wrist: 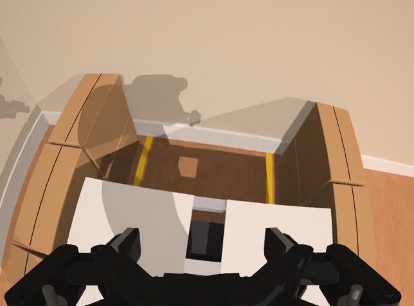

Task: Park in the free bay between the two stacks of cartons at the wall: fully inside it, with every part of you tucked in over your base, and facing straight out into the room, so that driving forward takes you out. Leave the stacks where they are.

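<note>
The carton stack on the left [42,185] and the carton stack on the right [342,145] stand upright at the wall [225,60]. The free bay [225,172] lies between them, with a yellow line [144,160] on its left and another yellow line [270,177] on its right. My white-topped base [280,225] is between the stacks, with bay floor between its far edge and the wall. Its near end is out of view. I cannot tell whether its sides touch the cartons. My gripper [201,242] is open and empty above the base.
A white baseboard [220,132] runs along the foot of the wall behind the bay. Another wall with a baseboard [25,160] meets it at a corner left of the left stack. Brown floor [392,205] shows right of the right stack. Shadows fall on the wall and bay.
</note>
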